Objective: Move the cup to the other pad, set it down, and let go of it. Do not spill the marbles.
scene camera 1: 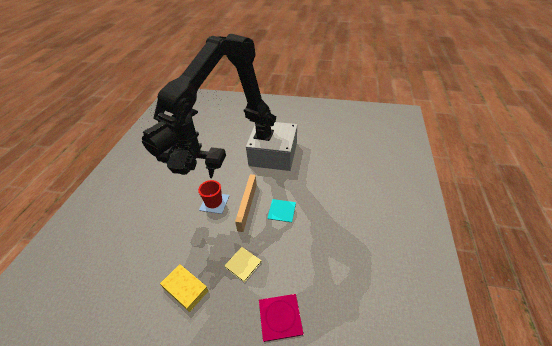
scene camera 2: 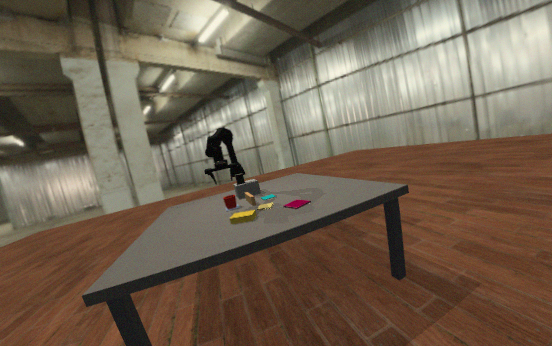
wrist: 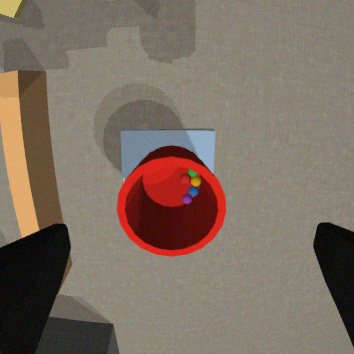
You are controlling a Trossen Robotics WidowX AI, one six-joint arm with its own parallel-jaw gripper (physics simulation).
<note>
My gripper (scene camera 1: 197, 175) is open, with nothing in its grasp. Also in view: a red cup (wrist: 149, 206). Further things: a wooden bar (wrist: 37, 206).
My gripper shows as well in the wrist view (wrist: 195, 238).
</note>
